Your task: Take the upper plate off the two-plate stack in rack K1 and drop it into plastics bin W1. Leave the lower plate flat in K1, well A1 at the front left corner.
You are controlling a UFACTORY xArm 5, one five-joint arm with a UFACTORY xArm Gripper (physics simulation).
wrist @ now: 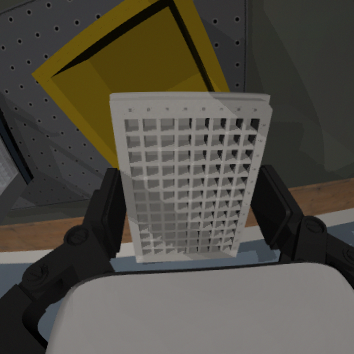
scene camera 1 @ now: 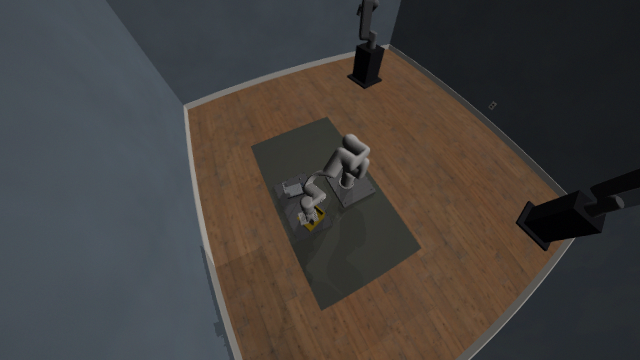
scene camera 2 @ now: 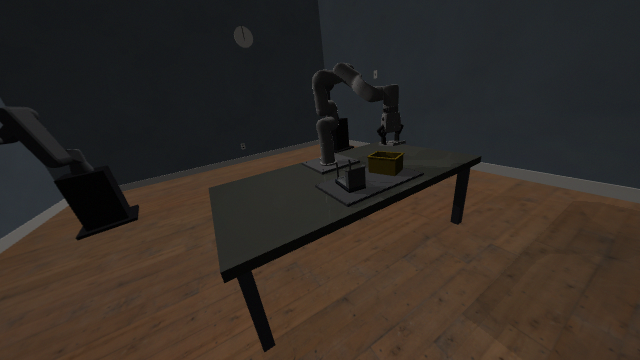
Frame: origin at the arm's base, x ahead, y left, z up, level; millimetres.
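Where they show: gripper, fingertip midpoint: (wrist: 189,183) (scene camera 2: 390,142); arm's base, origin of the base link: (scene camera 1: 346,182) (scene camera 2: 328,163).
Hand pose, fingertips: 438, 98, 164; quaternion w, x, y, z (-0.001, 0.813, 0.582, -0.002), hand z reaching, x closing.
Each offset is from my fingertips to the centre of the thing, as dx, dy, dz. Level surfaces: height alone.
My gripper (scene camera 1: 310,219) (scene camera 2: 390,140) (wrist: 189,183) is shut on the upper plate, its black fingers on the two long sides. This plate {+10, -3, -2} (scene camera 2: 395,143) (wrist: 185,175) is white with a grid of square wells, looks about level and hangs well above the rim of the bin. The yellow bin W1 {-19, -16, -119} (scene camera 2: 385,164) (wrist: 135,65) stands below it; in the wrist view the plate hides its near corner. Rack K1 {-48, -295, -109} (scene camera 2: 356,178) stands beside the bin, with the pale lower plate {-42, -298, -136} (scene camera 1: 294,190) in it. The lower plate's orientation and well A1 are too small to tell.
The rack and bin stand on a grey perforated board (scene camera 2: 346,199) (wrist: 30,115) on the dark table {dz -181} (scene camera 1: 350,270) (scene camera 2: 260,215). The arm's base plate (scene camera 1: 357,196) (scene camera 2: 310,163) is beside the board. Two other arms on black pedestals (scene camera 1: 367,65) (scene camera 1: 560,220) stand away from the table.
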